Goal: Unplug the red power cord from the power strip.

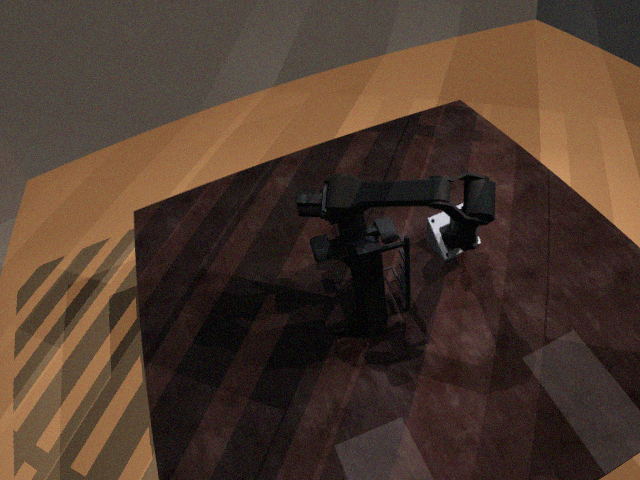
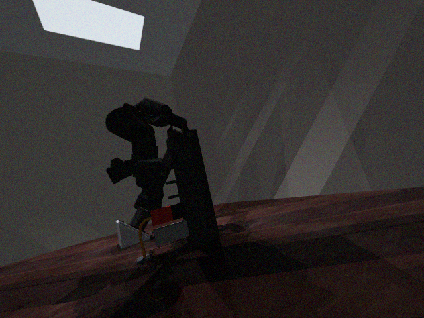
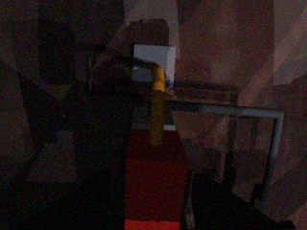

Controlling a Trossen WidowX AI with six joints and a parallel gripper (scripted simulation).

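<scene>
Now: the red plug 30 mm to the left of my gripper tip and 10 mm below it. Also, from my gripper tip: black stand: 20 mm ahead, 130 mm to the left, 40 mm above.
</scene>
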